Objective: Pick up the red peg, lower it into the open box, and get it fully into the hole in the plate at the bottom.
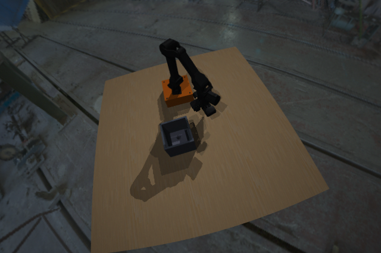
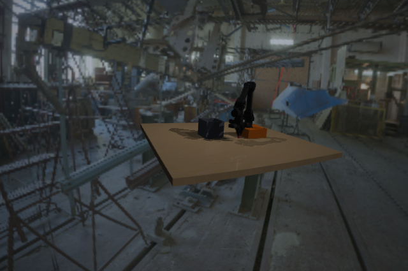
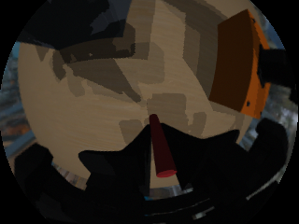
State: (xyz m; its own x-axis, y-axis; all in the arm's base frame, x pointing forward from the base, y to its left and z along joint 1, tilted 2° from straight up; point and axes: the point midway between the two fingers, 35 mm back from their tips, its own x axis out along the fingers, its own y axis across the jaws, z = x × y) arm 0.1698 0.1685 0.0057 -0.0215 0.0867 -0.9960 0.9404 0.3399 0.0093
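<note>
Right now the grey plate is 170 mm ahead of my gripper tip and 190 mm to the right of it. Also, from my gripper tip: red peg 20 mm above.
</note>
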